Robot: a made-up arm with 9 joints.
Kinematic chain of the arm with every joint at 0, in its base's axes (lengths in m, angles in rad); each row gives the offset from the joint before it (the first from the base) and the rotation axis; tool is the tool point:
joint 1: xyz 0 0 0.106 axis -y
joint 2: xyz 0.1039 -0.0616 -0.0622 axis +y
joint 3: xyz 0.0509 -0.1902 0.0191 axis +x
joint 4: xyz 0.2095 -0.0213 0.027 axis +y
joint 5: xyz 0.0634 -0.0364 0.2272 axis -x
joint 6: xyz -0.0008 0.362 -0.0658 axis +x
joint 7: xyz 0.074 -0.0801 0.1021 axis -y
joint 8: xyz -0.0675 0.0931 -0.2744 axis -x
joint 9: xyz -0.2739 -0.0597 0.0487 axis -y
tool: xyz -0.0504 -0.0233 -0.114
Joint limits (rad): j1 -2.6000..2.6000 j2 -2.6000..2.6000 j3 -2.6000..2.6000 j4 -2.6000..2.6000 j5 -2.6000..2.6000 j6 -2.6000..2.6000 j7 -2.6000..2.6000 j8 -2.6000..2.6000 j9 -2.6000..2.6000
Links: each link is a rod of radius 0.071 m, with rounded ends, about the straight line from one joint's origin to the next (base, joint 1, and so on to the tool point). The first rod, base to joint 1, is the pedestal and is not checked.
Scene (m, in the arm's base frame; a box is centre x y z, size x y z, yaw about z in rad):
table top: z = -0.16
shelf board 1: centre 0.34 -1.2 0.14 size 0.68 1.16 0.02 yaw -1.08
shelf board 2: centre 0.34 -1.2 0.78 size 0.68 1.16 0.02 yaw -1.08
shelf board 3: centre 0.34 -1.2 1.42 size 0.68 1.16 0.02 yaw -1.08
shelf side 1: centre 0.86 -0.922 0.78 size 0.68 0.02 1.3 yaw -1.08
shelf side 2: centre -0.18 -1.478 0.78 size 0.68 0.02 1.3 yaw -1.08
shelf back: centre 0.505 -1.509 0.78 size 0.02 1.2 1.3 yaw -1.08
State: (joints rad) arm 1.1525 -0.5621 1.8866 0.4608 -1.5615 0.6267 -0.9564 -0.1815 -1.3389
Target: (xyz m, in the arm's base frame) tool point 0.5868 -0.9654 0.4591
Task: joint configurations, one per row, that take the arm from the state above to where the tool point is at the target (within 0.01 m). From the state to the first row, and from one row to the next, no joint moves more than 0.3 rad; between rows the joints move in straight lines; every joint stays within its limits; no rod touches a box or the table.
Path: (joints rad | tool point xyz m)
1: 1.0901 -0.5065 1.8122 0.4679 -1.4704 0.3563 -1.0570 -0.1573 -1.3202 | 0.5141 -0.6737 0.3700
2: 1.0277 -0.4509 1.7378 0.4750 -1.3792 0.0859 -1.1576 -0.1331 -1.3015 | 0.5798 -0.8024 0.4042
3: 0.9652 -0.3953 1.6635 0.4821 -1.2881 -0.1844 -1.2581 -0.1089 -1.2828 | 0.5868 -0.9654 0.4591

